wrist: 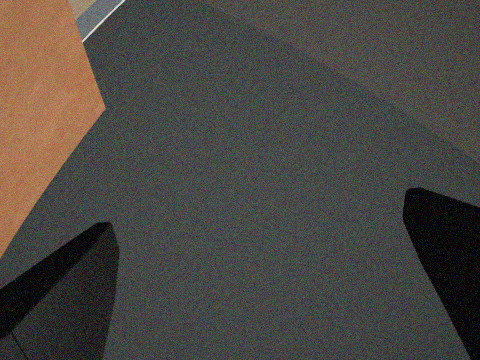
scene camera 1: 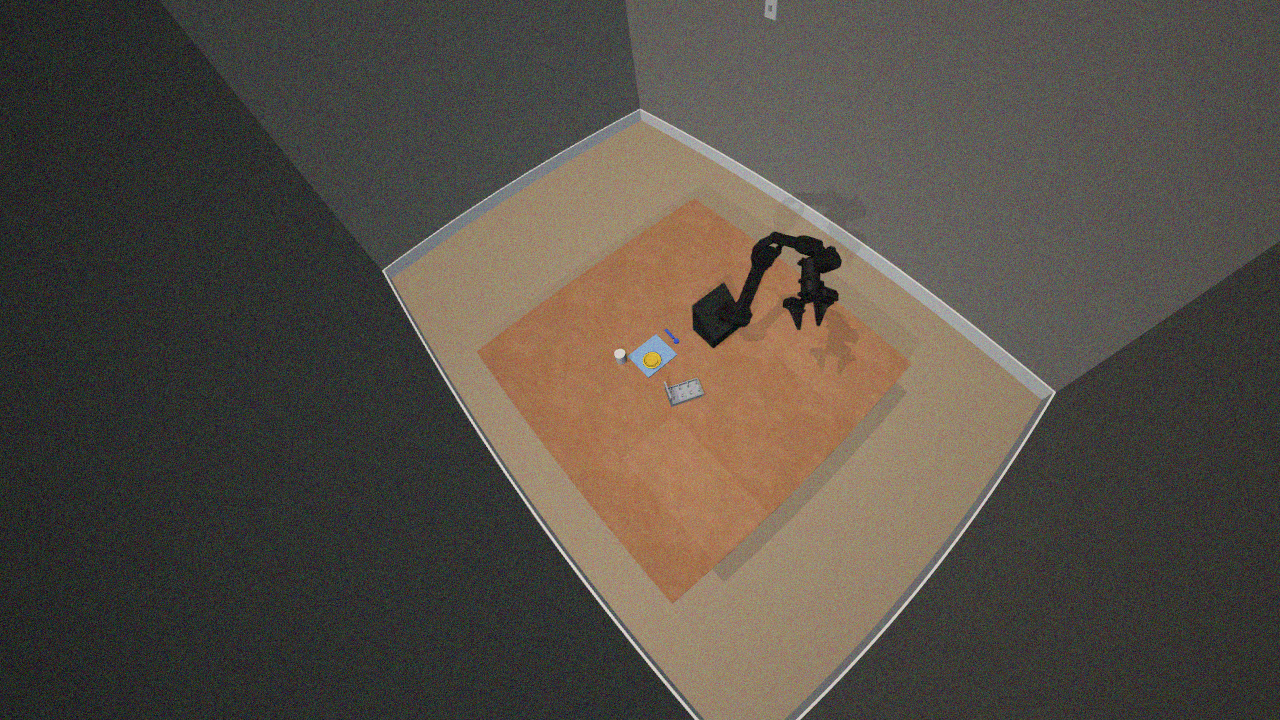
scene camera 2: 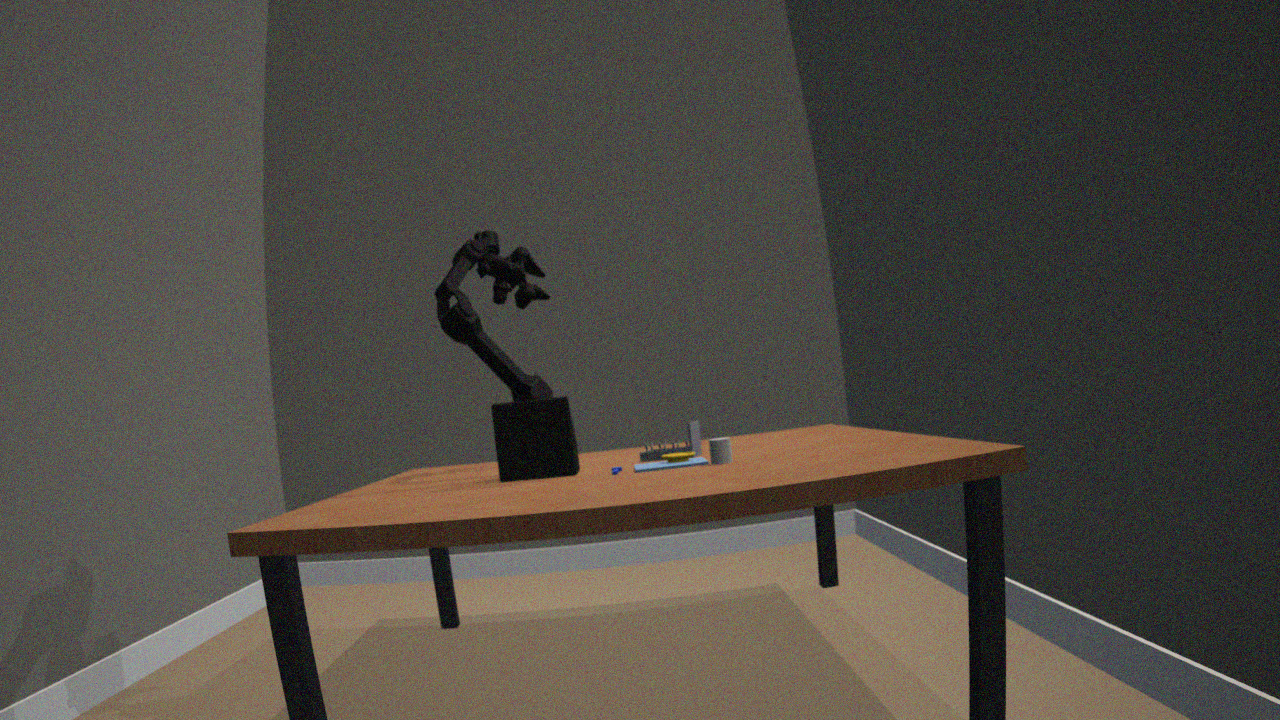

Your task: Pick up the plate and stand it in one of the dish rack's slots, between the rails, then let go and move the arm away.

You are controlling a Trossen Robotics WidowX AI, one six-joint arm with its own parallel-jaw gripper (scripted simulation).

Path:
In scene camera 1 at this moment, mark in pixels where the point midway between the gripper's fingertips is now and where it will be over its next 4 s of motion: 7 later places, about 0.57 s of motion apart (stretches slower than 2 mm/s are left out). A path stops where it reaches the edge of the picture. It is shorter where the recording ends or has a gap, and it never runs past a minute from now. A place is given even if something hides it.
My gripper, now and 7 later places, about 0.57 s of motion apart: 808, 328; 797, 352; 761, 381; 716, 386; 682, 379; 659, 362; 648, 345; 644, 345

